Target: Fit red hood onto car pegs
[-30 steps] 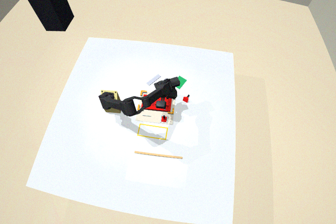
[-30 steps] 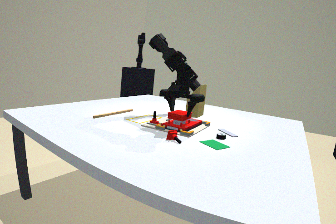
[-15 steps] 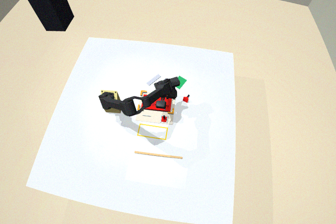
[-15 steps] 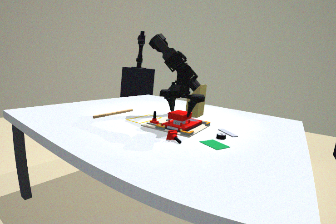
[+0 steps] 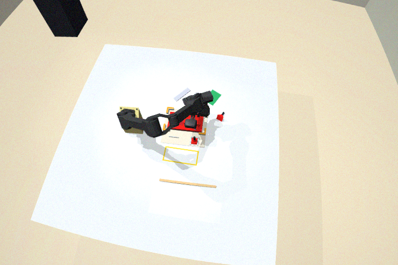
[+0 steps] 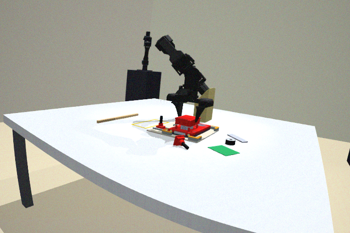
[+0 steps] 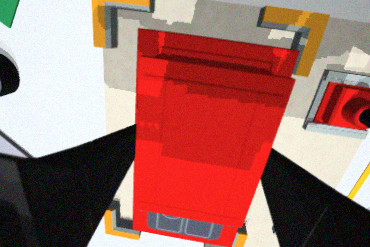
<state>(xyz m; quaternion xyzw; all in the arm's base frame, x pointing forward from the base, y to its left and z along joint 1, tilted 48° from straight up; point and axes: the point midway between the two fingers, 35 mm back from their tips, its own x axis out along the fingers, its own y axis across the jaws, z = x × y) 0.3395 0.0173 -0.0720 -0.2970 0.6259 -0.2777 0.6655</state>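
Now: the grey engine block 3 cm below my gripper tip. From my gripper tip the other things lie so: grey strip: 10 cm behind, 20 cm to the left, 6 cm below; then red hood: right at my gripper tip; then jig: 4 cm behind, 1 cm to the right, 5 cm below.
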